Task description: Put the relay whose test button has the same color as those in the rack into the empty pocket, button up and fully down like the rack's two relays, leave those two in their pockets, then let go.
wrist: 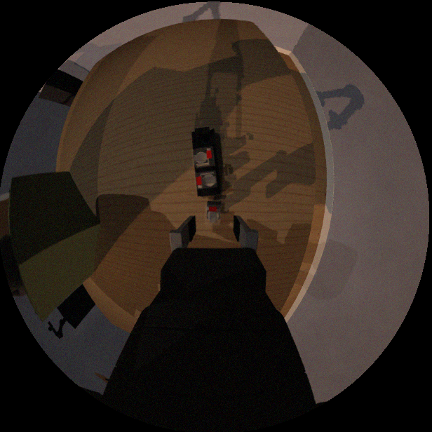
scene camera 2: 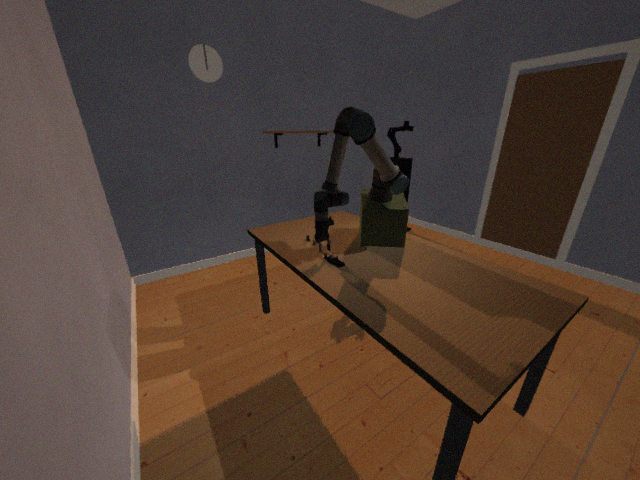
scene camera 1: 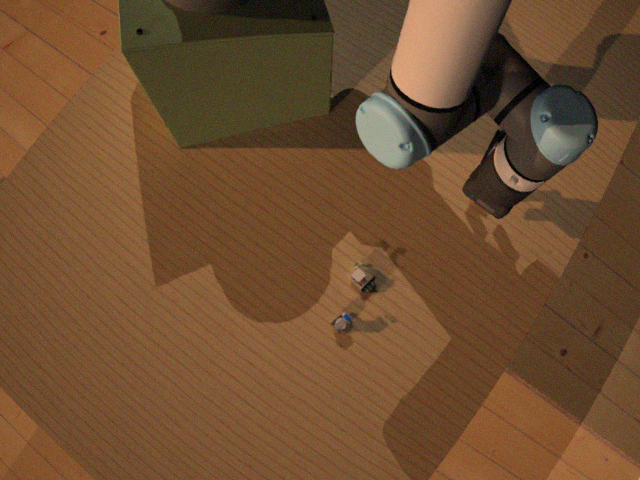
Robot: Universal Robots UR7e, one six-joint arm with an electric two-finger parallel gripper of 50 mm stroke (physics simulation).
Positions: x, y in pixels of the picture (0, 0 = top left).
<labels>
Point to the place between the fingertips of my gripper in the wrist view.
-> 214, 223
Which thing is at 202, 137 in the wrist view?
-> A black rack.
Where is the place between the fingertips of my gripper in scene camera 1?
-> At 482, 195
</labels>
